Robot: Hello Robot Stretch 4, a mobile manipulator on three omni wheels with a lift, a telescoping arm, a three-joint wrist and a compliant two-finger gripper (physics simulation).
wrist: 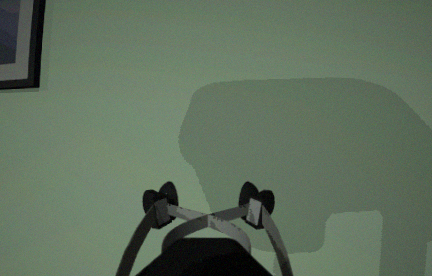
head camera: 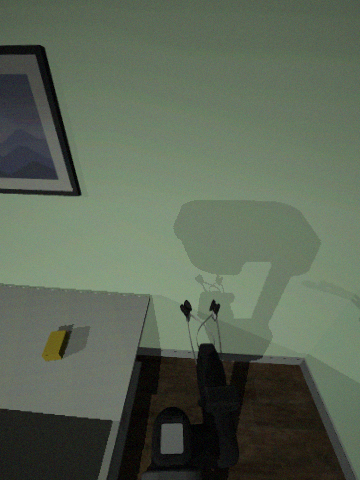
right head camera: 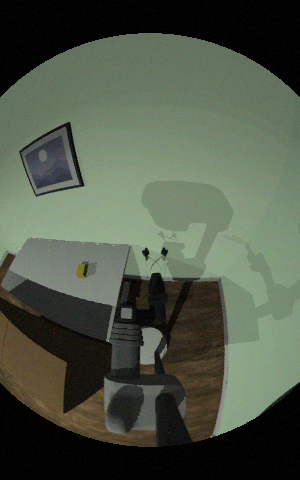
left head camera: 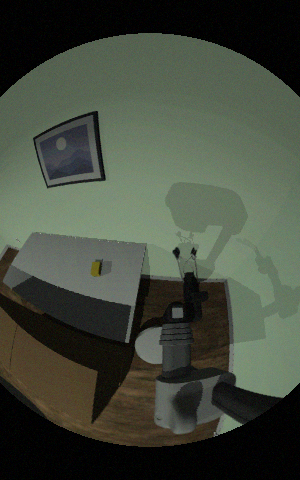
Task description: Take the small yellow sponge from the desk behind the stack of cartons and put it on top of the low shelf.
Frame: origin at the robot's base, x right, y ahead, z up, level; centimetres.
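Seen in the pictures: gripper, fingertip midpoint: (wrist: 208, 197) (head camera: 199, 301) (right head camera: 154, 247) (left head camera: 183, 247); robot's base, link origin: (right head camera: 146, 344) (left head camera: 155, 343).
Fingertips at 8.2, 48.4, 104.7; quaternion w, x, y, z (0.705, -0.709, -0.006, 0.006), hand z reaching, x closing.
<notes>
Offsets run from my fingertips to a thing's top centre, as dx, dy, dz. "*": to the spot under its first point. Level surfaces: height alone.
The small yellow sponge @[-56.5, +4.2, -31.0] (head camera: 55, 345) (left head camera: 96, 268) (right head camera: 81, 270) lies on the white desk @[dz -35.5] (head camera: 100, 385) (left head camera: 55, 255) (right head camera: 45, 255), toward its right part. My gripper (head camera: 200, 309) (left head camera: 185, 252) (right head camera: 155, 253) (wrist: 208, 197) is open and empty, to the right of the desk's right edge and apart from the sponge. The stack of cartons @[* -48.7, -61.4, +0.5] (left head camera: 55, 370) (right head camera: 37, 362) stands in front of the desk, at the lower left of both side head views. The sponge does not show in the wrist view. The low shelf does not show in these views.
A framed picture (head camera: 50, 115) (left head camera: 70, 150) (right head camera: 52, 160) (wrist: 30, 50) hangs on the green wall above the desk. Wooden floor @[dz -107.5] (head camera: 280, 400) (left head camera: 215, 310) (right head camera: 200, 320) lies between the desk and the right wall. My base stands beside the desk and cartons.
</notes>
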